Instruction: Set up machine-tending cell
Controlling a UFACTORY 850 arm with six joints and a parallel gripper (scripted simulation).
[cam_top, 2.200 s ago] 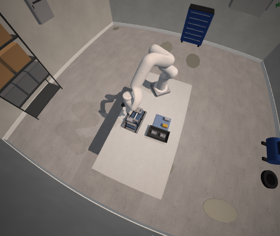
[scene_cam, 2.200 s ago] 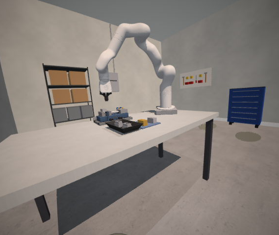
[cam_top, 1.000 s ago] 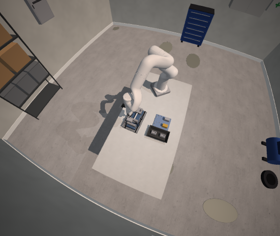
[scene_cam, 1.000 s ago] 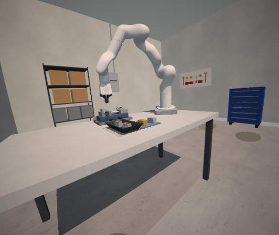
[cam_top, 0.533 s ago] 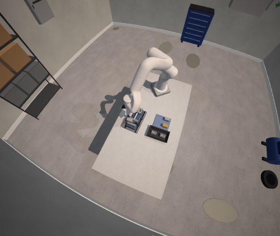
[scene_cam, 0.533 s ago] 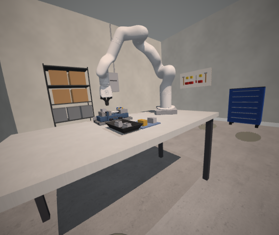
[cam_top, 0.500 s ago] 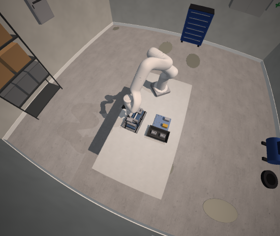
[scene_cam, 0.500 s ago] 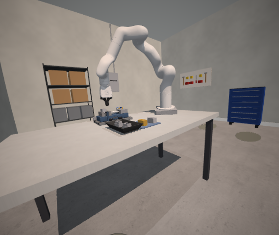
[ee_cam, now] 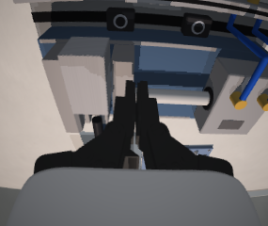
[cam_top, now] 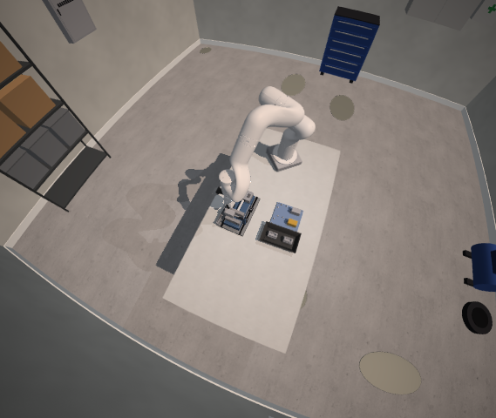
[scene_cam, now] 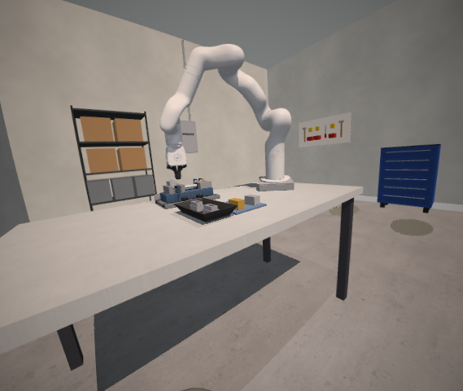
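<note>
Right now the grey jaw block is 60 mm below my hand, 30 mm to the left of it and 10 mm ahead of it. Round my hand: silver rod 60 mm below, 40 mm to the left, 40 mm behind; vise 100 mm below, 40 mm to the left, 30 mm behind; dark work stop rod 80 mm to the left, 50 mm below, 50 mm ahead.
</note>
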